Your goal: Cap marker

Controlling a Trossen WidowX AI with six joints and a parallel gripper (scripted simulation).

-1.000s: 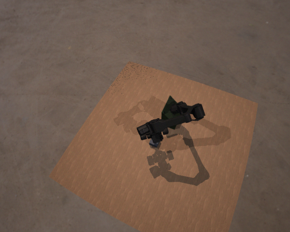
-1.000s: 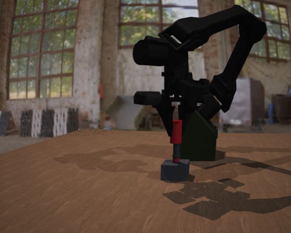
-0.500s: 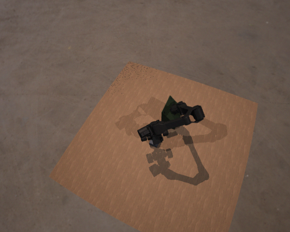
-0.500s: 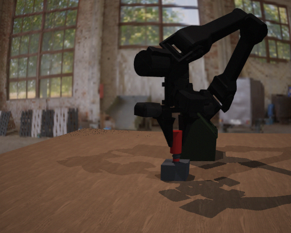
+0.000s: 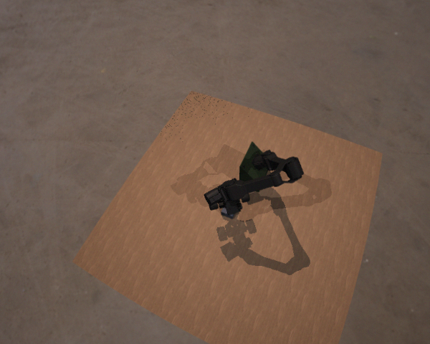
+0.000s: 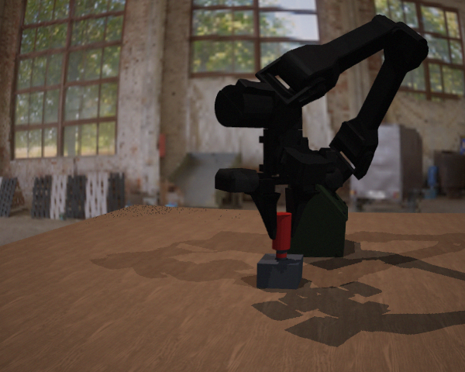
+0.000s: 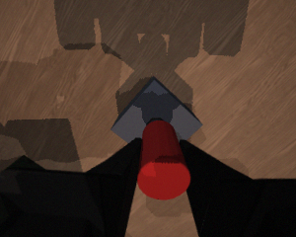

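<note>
The red cap lies 1 cm above my gripper tip. The rest, counted from my gripper tip: grey holder block: 5 cm below.
</note>
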